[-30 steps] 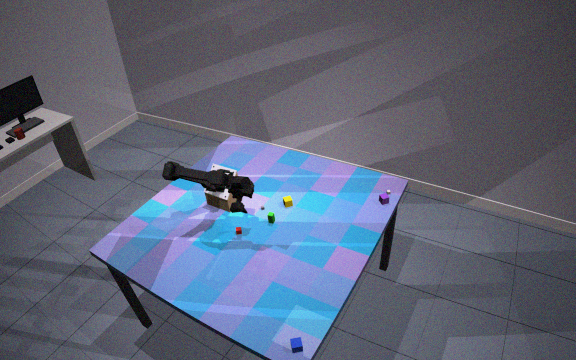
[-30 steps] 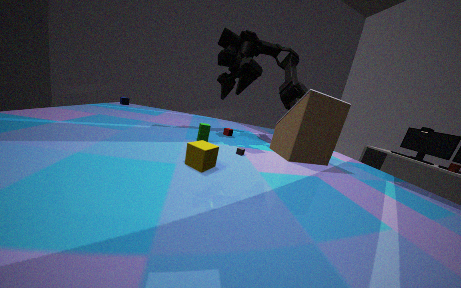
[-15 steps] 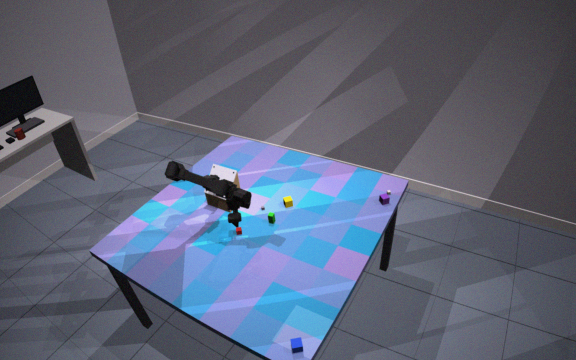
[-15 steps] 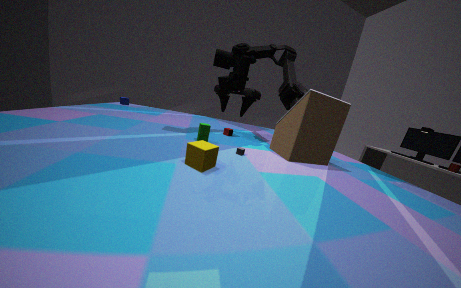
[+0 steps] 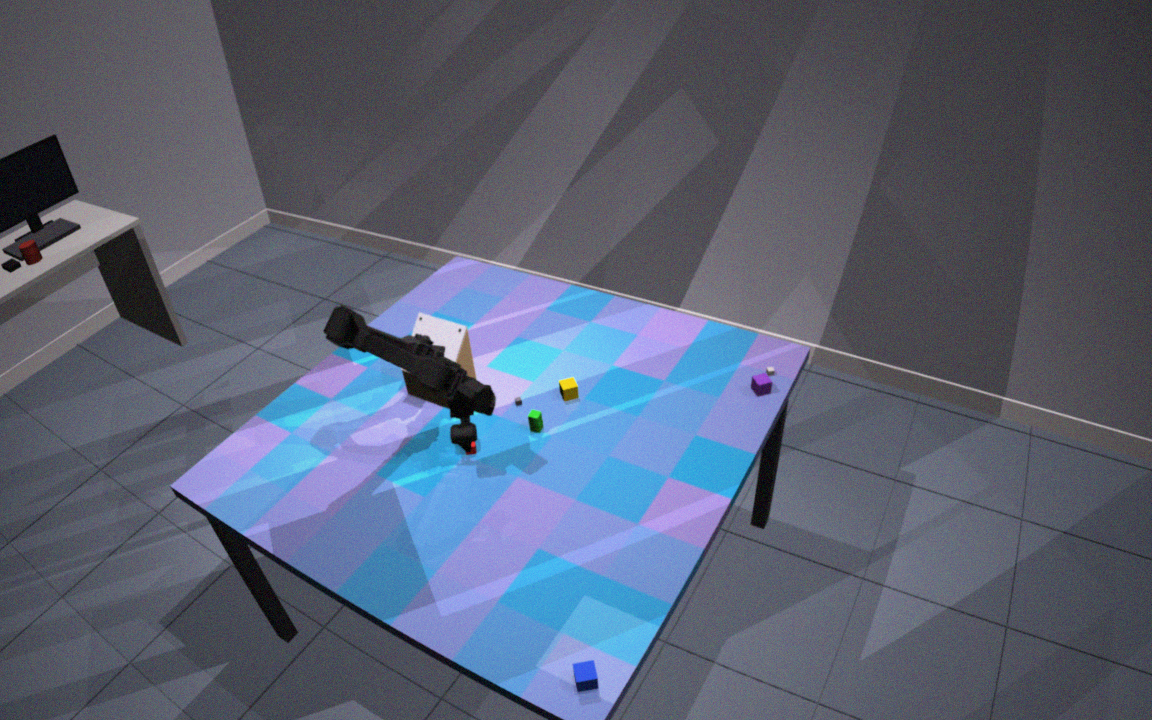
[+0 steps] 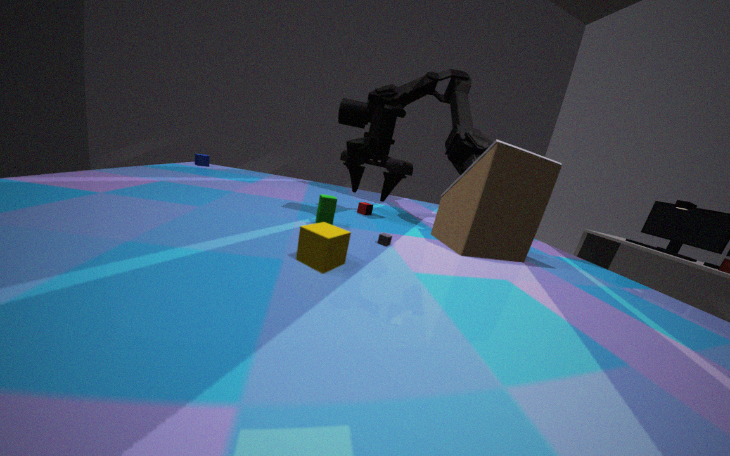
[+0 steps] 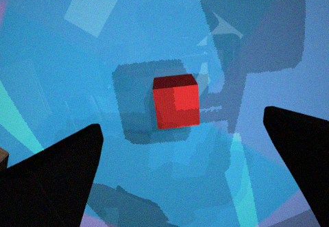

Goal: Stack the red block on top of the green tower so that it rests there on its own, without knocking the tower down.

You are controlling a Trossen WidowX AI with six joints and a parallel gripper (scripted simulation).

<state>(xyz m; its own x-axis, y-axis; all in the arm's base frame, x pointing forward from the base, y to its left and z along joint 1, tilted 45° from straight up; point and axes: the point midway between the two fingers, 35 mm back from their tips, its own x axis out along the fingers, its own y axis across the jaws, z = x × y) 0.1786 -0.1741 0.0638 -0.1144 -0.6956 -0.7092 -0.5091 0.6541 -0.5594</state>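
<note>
The red block lies 3 cm below my gripper tip. From my gripper tip the other things lie so: yellow cube 28 cm to the left, 15 cm ahead, 2 cm below; blue cube 51 cm ahead, 49 cm to the right, 2 cm below; grey cube 21 cm to the left, 4 cm below, 3 cm ahead.
</note>
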